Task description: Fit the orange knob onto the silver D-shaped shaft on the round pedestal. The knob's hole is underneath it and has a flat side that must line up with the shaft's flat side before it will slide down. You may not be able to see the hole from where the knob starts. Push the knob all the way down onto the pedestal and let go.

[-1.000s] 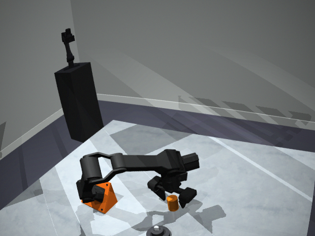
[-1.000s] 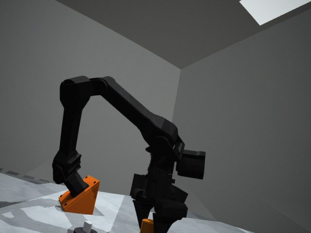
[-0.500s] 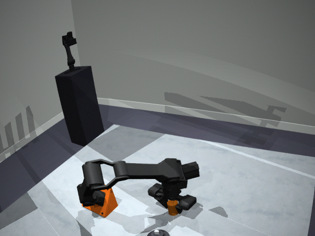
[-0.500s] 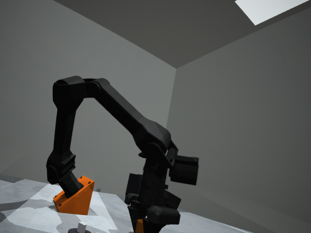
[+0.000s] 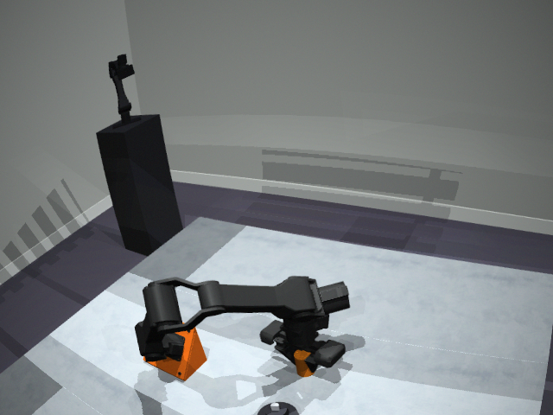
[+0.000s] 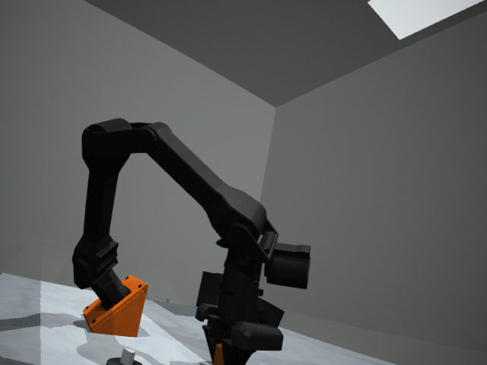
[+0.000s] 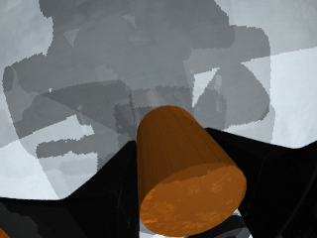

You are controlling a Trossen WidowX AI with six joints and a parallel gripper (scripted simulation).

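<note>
The round dark pedestal is 30 mm ahead of my gripper tip, 160 mm to the right of it and 20 mm above it. Also, from my gripper tip: orange knob (30 mm above).
</note>
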